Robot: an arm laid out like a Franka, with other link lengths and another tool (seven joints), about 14 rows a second.
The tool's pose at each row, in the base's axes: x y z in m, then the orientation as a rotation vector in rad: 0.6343 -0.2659 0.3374 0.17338 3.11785 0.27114; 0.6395 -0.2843 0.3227 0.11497 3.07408 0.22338; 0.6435 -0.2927 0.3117 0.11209 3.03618 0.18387; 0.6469 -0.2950 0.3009 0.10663 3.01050 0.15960; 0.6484 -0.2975 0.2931 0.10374 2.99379 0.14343; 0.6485 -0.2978 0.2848 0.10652 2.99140 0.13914; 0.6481 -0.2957 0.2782 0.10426 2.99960 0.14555; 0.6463 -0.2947 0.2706 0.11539 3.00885 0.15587; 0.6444 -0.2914 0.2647 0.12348 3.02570 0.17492
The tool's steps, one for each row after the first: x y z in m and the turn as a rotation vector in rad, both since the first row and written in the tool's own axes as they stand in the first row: -0.0072 -0.0200 0.0114 0.02544 -0.04825 -0.04053; -0.0122 -0.0297 0.0209 0.04722 -0.08981 -0.04509; -0.0158 -0.0334 0.0312 0.06067 -0.11745 -0.05047; -0.0176 -0.0370 0.0384 0.06981 -0.13539 -0.05355; -0.0178 -0.0387 0.0466 0.07244 -0.13819 -0.05188; -0.0172 -0.0379 0.0534 0.06893 -0.12945 -0.05283; -0.0153 -0.0384 0.0611 0.06300 -0.11960 -0.04480; -0.0130 -0.0364 0.0674 0.05210 -0.10128 -0.03830
